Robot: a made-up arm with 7 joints.
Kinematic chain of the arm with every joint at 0, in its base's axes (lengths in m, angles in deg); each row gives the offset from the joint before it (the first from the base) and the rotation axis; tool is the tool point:
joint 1: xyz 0 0 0.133 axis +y
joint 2: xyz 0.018 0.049 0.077 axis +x
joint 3: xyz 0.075 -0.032 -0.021 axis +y
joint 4: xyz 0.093 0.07 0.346 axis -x
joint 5: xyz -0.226 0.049 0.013 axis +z
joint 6: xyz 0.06 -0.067 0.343 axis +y
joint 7: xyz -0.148 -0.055 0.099 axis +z
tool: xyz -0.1 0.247 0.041
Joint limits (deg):
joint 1: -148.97..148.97
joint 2: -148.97..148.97
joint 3: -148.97..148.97
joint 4: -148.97..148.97
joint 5: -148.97..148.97
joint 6: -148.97..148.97
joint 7: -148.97..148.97
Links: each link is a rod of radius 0.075 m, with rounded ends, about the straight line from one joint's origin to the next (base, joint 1, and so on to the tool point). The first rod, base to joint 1, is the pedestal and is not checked.
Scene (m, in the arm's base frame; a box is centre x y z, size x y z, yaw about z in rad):
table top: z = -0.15
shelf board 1: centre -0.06 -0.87 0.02 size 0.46 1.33 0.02 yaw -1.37
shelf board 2: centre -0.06 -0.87 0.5 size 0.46 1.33 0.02 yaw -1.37
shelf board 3: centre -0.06 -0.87 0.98 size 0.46 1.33 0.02 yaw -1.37
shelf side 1: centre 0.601 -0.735 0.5 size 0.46 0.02 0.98 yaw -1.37
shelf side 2: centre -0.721 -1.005 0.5 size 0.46 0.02 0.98 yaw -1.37
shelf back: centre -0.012 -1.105 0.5 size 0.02 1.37 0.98 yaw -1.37
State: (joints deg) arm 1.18 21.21 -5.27 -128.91 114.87 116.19 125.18
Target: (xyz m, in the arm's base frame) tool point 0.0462 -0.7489 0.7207
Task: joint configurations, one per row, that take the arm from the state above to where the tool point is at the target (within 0.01 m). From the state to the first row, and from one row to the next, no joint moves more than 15 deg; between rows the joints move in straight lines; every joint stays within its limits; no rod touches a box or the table.
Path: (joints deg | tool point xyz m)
1: -1.43 26.15 -18.90 -132.92 104.40 122.75 129.94 | 0.1085 -0.6766 0.2291
2: -4.03 31.10 -32.53 -136.93 93.93 129.30 134.70 | 0.1139 -0.6114 0.2053
3: -6.64 36.04 -46.16 -140.95 83.46 135.86 139.45 | 0.1108 -0.5374 0.2130
4: -9.25 40.98 -59.79 -144.96 72.99 142.41 144.21 | 0.0868 -0.4579 0.2438
5: -11.85 45.92 -73.42 -148.97 62.52 148.97 148.97 | 0.0382 -0.3719 0.2838
6: -12.39 33.21 -59.80 -143.33 72.30 144.70 148.97 | 0.0481 -0.4327 0.3344
7: -12.93 20.50 -46.18 -137.69 82.09 140.44 148.97 | 0.0355 -0.4784 0.4262
8: -13.47 7.79 -32.55 -132.04 91.88 136.17 148.97 | 0.0093 -0.4883 0.5595
9: -14.01 -4.92 -18.93 -126.40 101.67 131.90 148.97 | -0.0165 -0.4414 0.7207
10: -9.53 2.43 -12.65 -117.75 108.61 127.63 138.58 | -0.0082 -0.5578 0.7298
11: -5.06 9.77 -6.36 -109.10 115.55 123.35 128.18 | 0.0109 -0.6597 0.7309
12: -0.59 17.12 -0.08 -100.45 122.49 119.08 117.79 | 0.0461 -0.7489 0.7207

